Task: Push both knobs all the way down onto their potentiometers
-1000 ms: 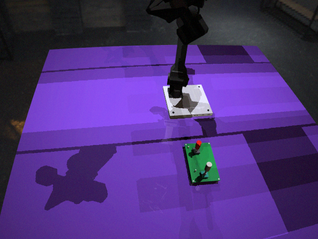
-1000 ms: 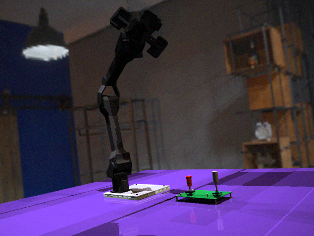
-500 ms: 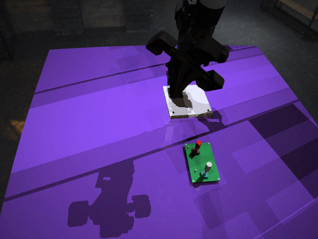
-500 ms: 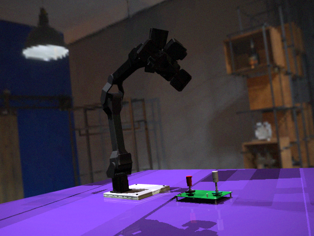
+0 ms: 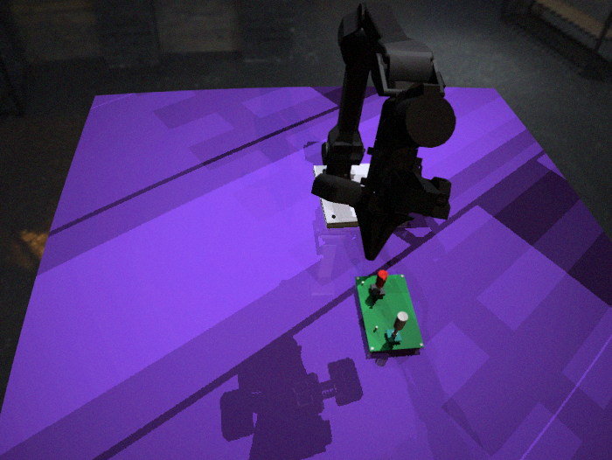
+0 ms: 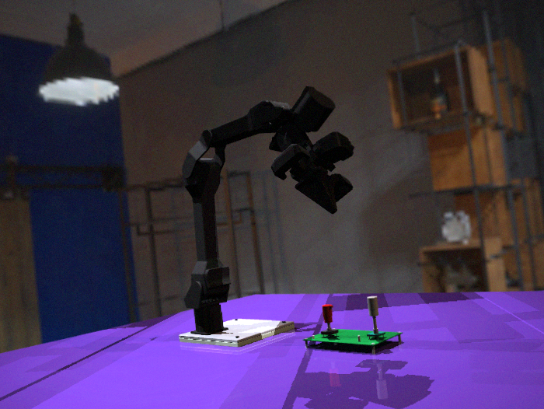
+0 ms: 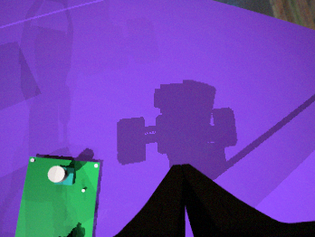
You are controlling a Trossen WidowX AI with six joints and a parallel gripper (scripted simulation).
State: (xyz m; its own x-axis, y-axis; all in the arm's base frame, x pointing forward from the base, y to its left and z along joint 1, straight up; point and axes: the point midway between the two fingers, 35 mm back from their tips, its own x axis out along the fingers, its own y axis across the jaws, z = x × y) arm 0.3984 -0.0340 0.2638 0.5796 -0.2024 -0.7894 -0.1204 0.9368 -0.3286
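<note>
The red knob is 10 cm behind my gripper tip, 8 cm to the left of it and 19 cm below it. The rest, counted from my gripper tip: tan knob: 9 cm to the left, 18 cm below.
</note>
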